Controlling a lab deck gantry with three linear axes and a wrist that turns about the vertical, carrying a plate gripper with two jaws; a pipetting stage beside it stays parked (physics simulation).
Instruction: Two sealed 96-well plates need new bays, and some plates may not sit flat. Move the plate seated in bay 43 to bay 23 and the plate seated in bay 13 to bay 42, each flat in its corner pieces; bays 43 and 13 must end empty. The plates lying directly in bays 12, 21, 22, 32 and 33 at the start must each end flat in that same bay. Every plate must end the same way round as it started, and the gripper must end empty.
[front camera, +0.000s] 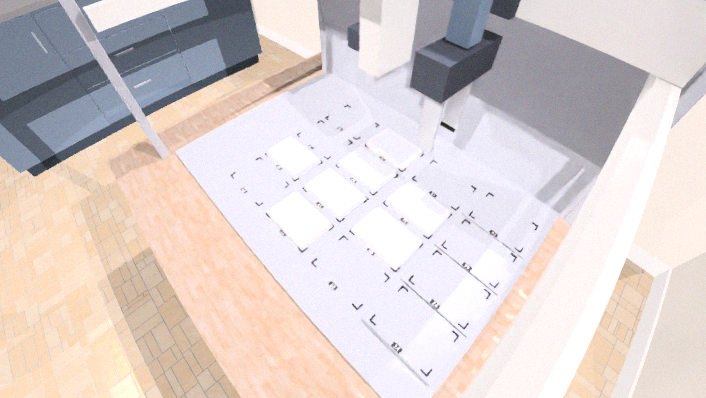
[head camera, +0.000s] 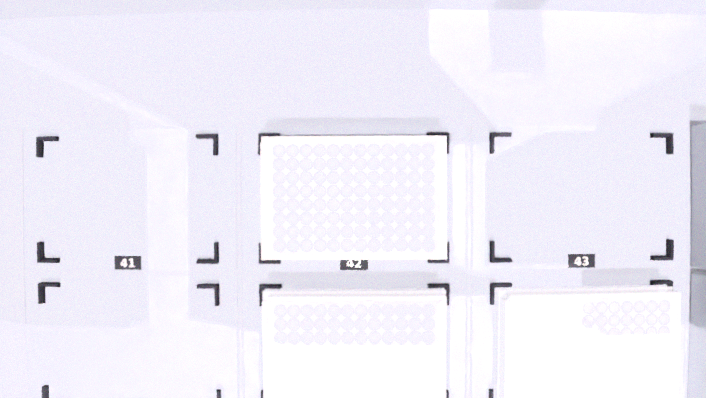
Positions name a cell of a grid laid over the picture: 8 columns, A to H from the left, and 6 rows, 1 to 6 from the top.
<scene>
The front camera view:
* gripper: E3
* white plate: E3
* white plate: E4
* bay 14: E6
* bay 24: F5
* bay 34: F4
</scene>
